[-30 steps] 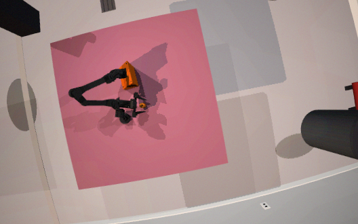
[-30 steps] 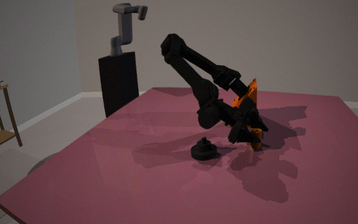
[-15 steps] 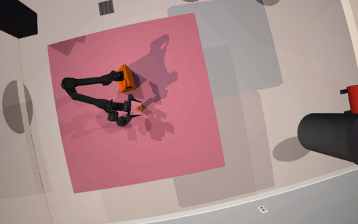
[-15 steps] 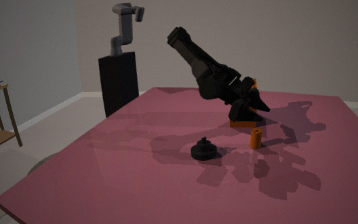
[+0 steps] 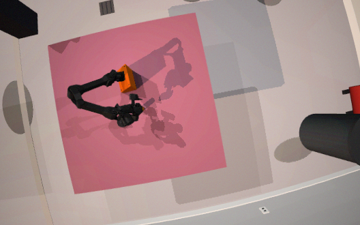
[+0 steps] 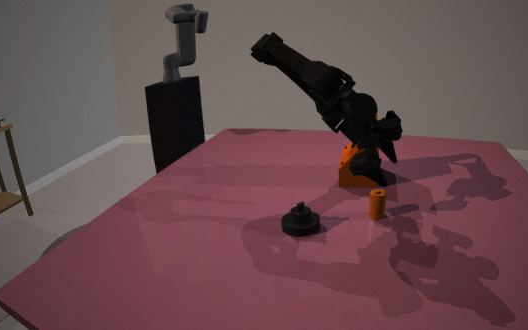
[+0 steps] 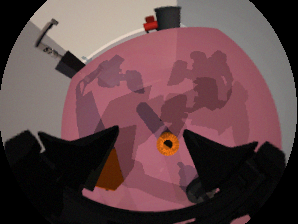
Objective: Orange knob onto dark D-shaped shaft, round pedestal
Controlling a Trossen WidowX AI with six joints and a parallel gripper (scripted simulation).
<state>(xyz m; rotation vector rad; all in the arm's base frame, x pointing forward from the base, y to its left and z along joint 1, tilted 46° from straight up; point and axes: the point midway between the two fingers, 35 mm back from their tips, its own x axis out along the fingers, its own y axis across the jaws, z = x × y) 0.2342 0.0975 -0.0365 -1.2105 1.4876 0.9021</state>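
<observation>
My gripper tip is now 7 cm above the orange knob, 3 cm to the left of it and 2 cm short of it. From my gripper tip the other things lie so: dark round pedestal: 19 cm to the right, 10 cm ahead, 7 cm below.
</observation>
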